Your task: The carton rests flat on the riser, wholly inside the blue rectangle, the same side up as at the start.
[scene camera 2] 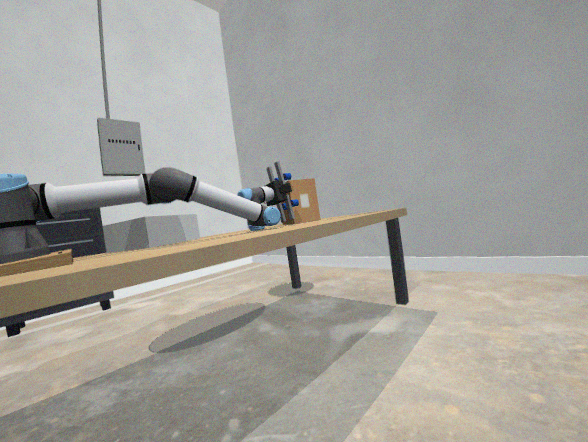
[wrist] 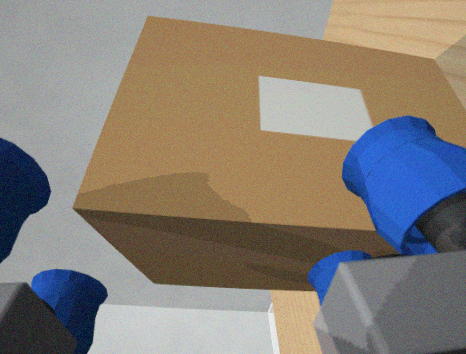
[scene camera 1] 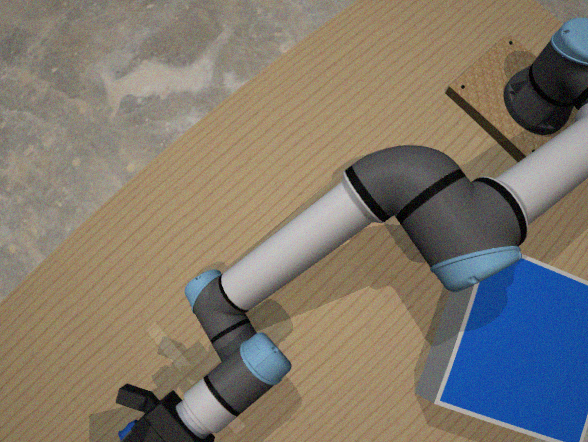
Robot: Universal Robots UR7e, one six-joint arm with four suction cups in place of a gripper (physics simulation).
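The brown carton (scene camera 2: 311, 215) (wrist: 196, 140) with a white label (wrist: 309, 109) stands on the wooden table (scene camera 2: 204, 250) (scene camera 1: 292, 131) near its far end. It is outside scene camera 1's view. My suction gripper (scene camera 2: 283, 197) (scene camera 1: 139, 427) is turned sideways and faces the labelled side from close by. Its blue cups (wrist: 382, 175) show no contact with the carton, and it holds nothing. The riser (scene camera 1: 437, 364) with the blue rectangle (scene camera 1: 485, 364) is at the right, beside the arm's base and away from the carton.
A cork-coloured board (scene camera 1: 485, 88) lies at the table's top right in scene camera 1. The arm's elbow (scene camera 1: 424, 197) hangs over the riser's corner. A grey wall box (scene camera 2: 119, 146) and a dark cabinet (scene camera 2: 86, 237) stand behind the table.
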